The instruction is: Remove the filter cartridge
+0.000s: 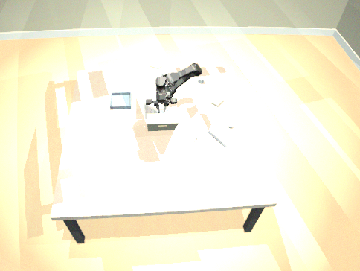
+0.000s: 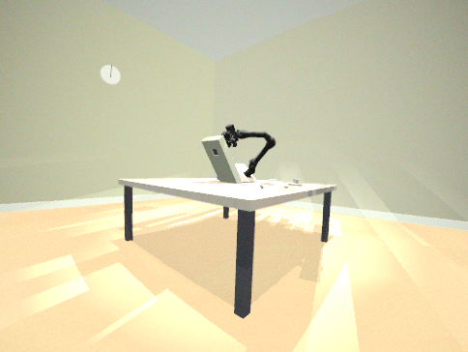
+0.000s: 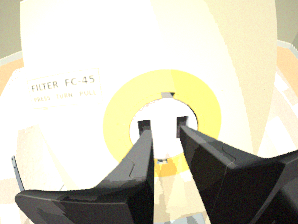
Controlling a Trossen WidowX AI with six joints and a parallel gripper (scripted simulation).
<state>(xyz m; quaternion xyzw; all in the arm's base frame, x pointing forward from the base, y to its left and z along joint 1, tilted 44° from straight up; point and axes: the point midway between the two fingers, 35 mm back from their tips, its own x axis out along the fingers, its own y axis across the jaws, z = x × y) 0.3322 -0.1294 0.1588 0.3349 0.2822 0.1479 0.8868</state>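
The round white filter cartridge lies 2 cm ahead of my gripper tip and 1 cm below it. Round my gripper tip: small white cylinder (63 cm behind, 31 cm to the left, 24 cm below); grey-rimmed tray (39 cm behind, 30 cm to the right, 25 cm below); service panel (8 cm below, 3 cm behind).
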